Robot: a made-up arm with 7 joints.
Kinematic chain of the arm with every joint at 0, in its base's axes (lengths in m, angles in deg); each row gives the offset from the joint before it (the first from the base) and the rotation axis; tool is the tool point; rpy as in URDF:
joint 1: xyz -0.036 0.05 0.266 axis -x
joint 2: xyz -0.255 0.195 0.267 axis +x
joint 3: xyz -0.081 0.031 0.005 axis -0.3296 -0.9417 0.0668
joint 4: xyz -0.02 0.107 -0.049 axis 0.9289 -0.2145 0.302
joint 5: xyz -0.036 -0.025 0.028 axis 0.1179 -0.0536 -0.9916
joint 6: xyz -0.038 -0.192 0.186 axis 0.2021 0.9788 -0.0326
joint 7: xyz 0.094 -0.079 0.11 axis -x
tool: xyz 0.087 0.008 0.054 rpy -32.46 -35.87 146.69
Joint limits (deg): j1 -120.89..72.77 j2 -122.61..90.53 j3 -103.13..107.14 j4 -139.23..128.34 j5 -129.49..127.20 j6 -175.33..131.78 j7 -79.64..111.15
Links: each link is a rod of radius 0.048 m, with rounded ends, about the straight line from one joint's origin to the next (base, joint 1, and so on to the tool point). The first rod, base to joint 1, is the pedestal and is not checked.
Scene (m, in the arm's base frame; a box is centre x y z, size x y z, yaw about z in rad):
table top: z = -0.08
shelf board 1: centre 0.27 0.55 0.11 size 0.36 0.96 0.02 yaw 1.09
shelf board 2: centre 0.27 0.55 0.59 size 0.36 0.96 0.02 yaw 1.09
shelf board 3: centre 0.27 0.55 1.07 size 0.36 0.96 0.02 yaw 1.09
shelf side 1: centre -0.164 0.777 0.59 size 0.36 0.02 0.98 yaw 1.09
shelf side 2: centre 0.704 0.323 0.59 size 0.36 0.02 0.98 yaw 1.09
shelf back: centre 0.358 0.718 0.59 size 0.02 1 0.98 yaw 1.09
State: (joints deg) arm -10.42 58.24 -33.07 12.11 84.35 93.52 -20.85
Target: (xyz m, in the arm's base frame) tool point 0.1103 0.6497 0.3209
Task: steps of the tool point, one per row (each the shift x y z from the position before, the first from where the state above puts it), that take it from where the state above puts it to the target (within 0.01 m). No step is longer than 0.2 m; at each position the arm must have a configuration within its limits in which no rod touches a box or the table.
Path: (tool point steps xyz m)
1: -0.0029 0.0542 0.0366
2: 0.0023 0.1065 -0.0237
3: 0.0297 0.0832 -0.1186
4: 0.0708 -0.0183 -0.1630
5: 0.0608 -0.0036 -0.0522
6: 0.0929 0.0025 -0.0380
7: 0.1213 -0.0015 -0.0091
8: 0.1365 -0.0185 0.0305
9: 0.1308 -0.0476 0.0721
10: 0.0399 0.1043 -0.0100
11: 0.0454 0.0939 -0.0029
12: 0.0469 0.0795 0.0038
13: 0.0450 0.0620 0.0091

